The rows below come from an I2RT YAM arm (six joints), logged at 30 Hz.
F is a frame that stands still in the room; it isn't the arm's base.
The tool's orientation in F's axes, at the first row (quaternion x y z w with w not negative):
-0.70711 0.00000 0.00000 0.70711
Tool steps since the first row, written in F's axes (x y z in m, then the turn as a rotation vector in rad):
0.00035 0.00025 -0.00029 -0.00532 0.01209 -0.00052
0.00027 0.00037 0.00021 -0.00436 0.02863 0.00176
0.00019 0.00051 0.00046 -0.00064 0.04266 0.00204
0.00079 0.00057 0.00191 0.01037 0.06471 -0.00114
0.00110 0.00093 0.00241 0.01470 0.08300 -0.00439
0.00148 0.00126 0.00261 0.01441 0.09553 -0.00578
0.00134 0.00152 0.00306 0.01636 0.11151 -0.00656
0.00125 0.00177 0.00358 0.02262 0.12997 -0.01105
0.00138 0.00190 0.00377 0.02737 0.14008 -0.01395
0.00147 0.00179 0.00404 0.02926 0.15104 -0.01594
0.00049 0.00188 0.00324 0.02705 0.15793 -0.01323
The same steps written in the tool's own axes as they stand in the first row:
0.00035 0.00029 0.00025 -0.00532 0.00052 0.01209
0.00027 -0.00021 0.00037 -0.00436 -0.00176 0.02863
0.00019 -0.00046 0.00051 -0.00064 -0.00204 0.04266
0.00079 -0.00191 0.00057 0.01037 0.00114 0.06471
0.00110 -0.00241 0.00093 0.01470 0.00439 0.08300
0.00148 -0.00261 0.00126 0.01441 0.00578 0.09553
0.00134 -0.00306 0.00152 0.01636 0.00656 0.11151
0.00125 -0.00358 0.00177 0.02262 0.01105 0.12997
0.00138 -0.00377 0.00190 0.02737 0.01395 0.14008
0.00147 -0.00404 0.00179 0.02926 0.01594 0.15104
0.00049 -0.00324 0.00188 0.02705 0.01323 0.15793

